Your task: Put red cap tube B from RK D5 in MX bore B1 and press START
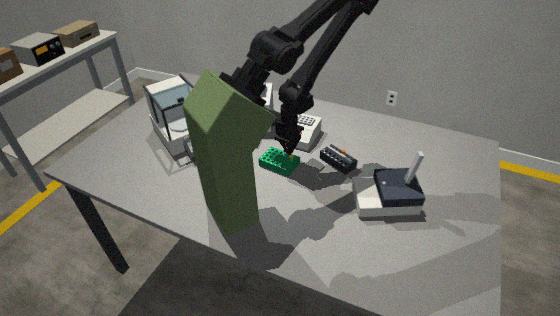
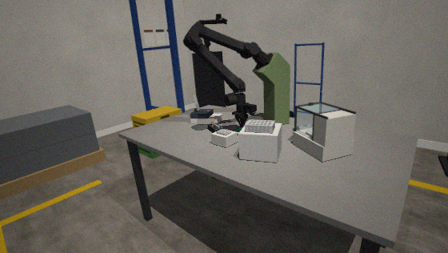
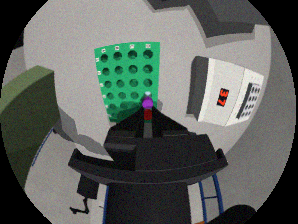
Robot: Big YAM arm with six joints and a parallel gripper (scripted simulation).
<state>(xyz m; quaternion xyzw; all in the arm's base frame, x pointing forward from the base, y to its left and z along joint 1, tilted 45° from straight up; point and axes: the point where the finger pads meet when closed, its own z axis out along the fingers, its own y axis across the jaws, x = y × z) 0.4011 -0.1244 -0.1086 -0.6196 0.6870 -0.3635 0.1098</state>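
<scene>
My gripper is now 20 mm above the tube B. From my hand the other things lie so: purple-capped tube 20 mm to the left, 20 mm below; then green rack RK 30 mm to the left, 30 mm below, 20 mm behind; then dry block DB 160 mm ahead, 20 mm below, 10 mm to the right.
</scene>
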